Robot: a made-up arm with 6 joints. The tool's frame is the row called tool.
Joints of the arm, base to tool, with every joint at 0 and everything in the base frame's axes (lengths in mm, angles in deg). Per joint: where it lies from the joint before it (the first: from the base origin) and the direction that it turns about. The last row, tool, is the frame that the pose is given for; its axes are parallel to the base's.
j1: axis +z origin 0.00 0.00 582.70
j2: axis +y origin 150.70 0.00 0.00
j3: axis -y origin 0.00 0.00 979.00
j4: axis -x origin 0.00 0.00 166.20
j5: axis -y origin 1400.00 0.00 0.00
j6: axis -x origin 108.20 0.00 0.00
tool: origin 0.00 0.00 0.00
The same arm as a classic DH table. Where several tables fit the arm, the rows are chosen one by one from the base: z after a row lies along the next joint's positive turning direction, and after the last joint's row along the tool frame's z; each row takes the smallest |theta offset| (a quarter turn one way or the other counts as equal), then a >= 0, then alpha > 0; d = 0 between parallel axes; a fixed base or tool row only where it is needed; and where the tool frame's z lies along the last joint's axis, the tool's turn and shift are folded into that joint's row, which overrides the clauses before.
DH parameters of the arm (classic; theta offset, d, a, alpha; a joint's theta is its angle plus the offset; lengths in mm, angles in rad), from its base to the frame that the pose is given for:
j1: 0 582.7 150.7 -1.5708
j2: -1.5708 0 979 3.1416
j3: 0 0 166.2 -1.5708
j4: 0 -1400 0 1.5708
j5: 0 0 0 -1.5708
j6: 1.5708 -108.2 0 1.5708
tool (fixed): -1.5708 0 0 0

